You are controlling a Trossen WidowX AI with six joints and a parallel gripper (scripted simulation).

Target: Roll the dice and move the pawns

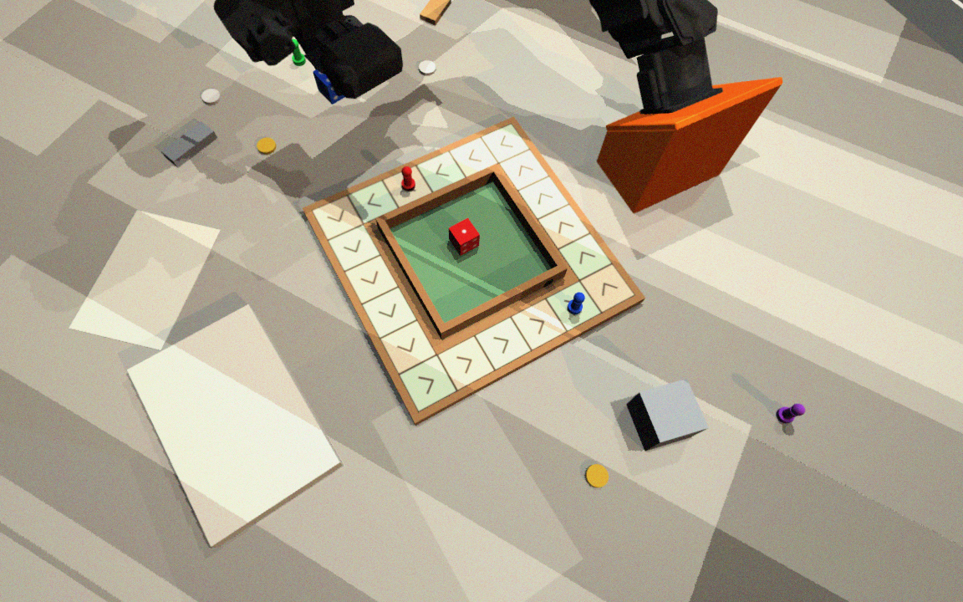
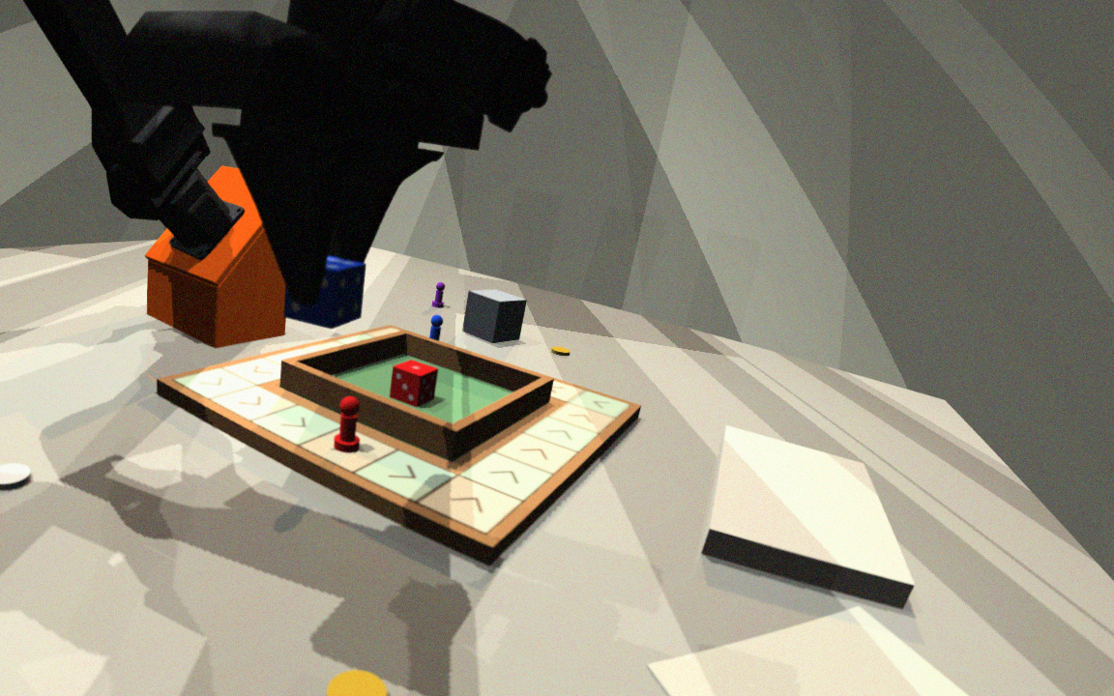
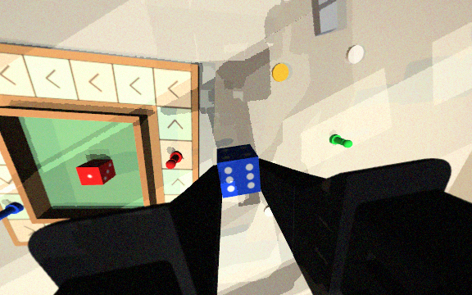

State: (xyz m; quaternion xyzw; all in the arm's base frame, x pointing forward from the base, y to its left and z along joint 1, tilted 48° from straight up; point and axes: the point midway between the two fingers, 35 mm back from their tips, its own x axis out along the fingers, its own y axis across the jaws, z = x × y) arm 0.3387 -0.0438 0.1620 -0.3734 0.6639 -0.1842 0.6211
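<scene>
Now: the red pawn 40 mm behind my gripper tip, 70 mm to the left of it and 100 mm below it. Also, from my gripper tip: green pawn (10 mm ahead, 180 mm to the right, 110 mm below); green tray (70 mm behind, 180 mm to the left, 120 mm below); grey slab (170 mm ahead, 90 mm to the right, 120 mm below).
</scene>
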